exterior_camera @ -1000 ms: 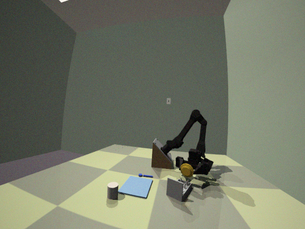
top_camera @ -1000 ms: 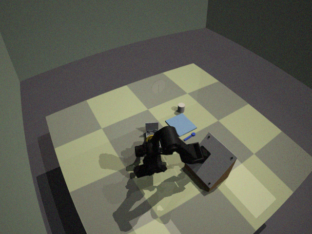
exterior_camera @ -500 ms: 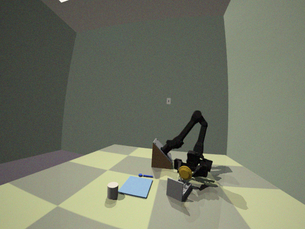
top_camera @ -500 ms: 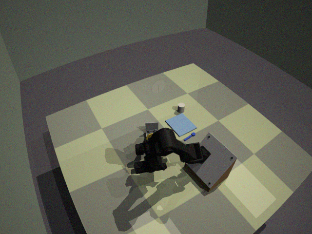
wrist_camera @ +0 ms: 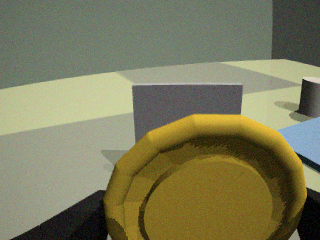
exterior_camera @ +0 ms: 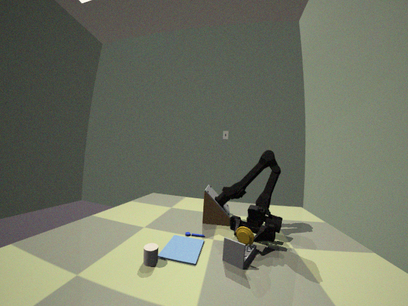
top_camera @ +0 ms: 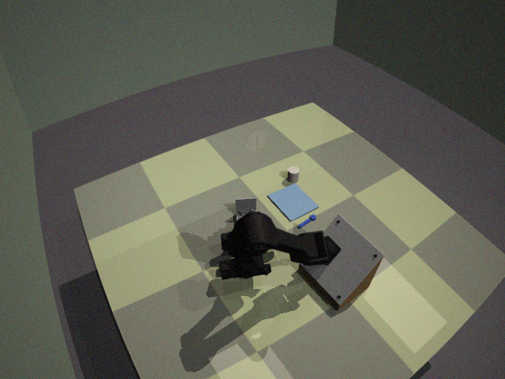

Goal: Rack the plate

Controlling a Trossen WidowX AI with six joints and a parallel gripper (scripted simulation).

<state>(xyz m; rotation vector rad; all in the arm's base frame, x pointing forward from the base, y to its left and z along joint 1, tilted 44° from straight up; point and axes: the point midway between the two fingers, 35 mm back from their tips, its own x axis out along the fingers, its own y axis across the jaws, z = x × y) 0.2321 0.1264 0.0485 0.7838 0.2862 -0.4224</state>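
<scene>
Right now my gripper tip is 30 mm above the grey dish rack, 20 mm short of it and 10 mm to the left of it. Also, from my gripper tip: yellow plate: 10 mm behind; then blue mat: 220 mm to the right, 50 mm below, 30 mm ahead; then small blue spoon: 210 mm to the right, 70 mm behind, 50 mm below.
</scene>
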